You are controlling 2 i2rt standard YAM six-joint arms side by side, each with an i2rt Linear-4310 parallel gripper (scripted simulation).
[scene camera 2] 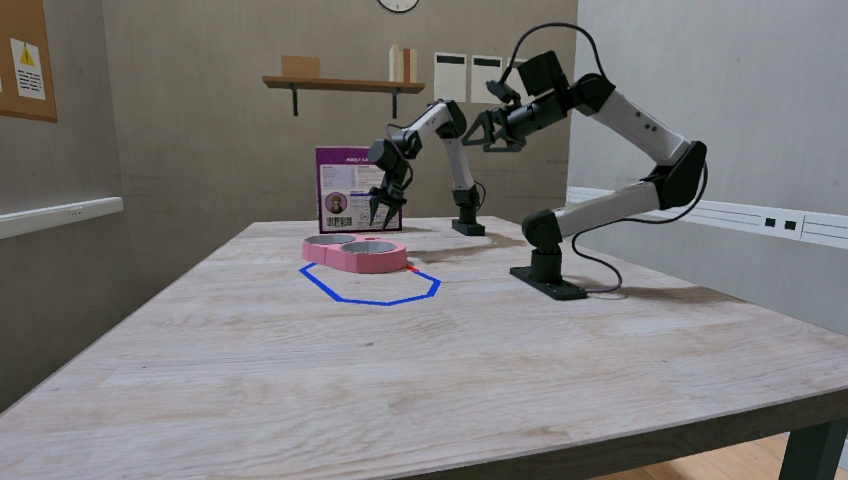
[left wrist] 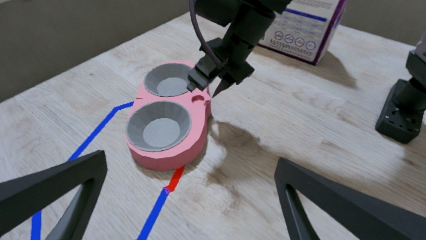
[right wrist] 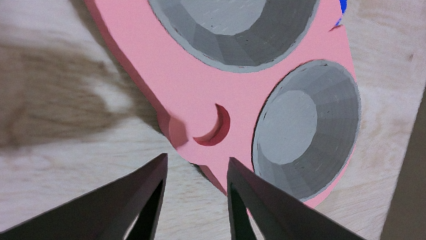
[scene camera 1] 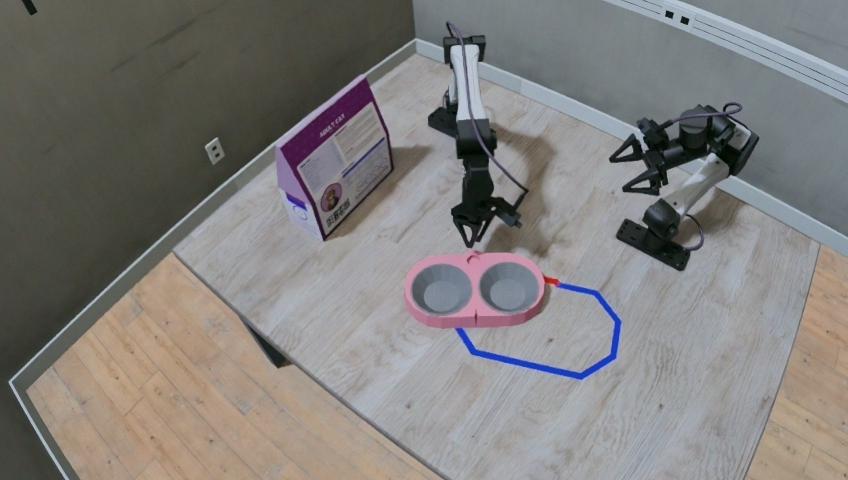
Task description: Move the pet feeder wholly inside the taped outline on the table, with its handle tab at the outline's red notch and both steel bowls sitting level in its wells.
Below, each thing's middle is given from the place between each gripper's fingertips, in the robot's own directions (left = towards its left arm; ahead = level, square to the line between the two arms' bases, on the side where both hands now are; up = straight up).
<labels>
The pink pet feeder [scene camera 1: 475, 314] lies 7 cm below my right hand [scene camera 1: 473, 244], 6 cm to the left of it and 6 cm ahead of it.
Now: left hand [scene camera 2: 473, 146] 280 mm short of the pink pet feeder, 280 mm above it and 160 mm to the left of it.
</labels>
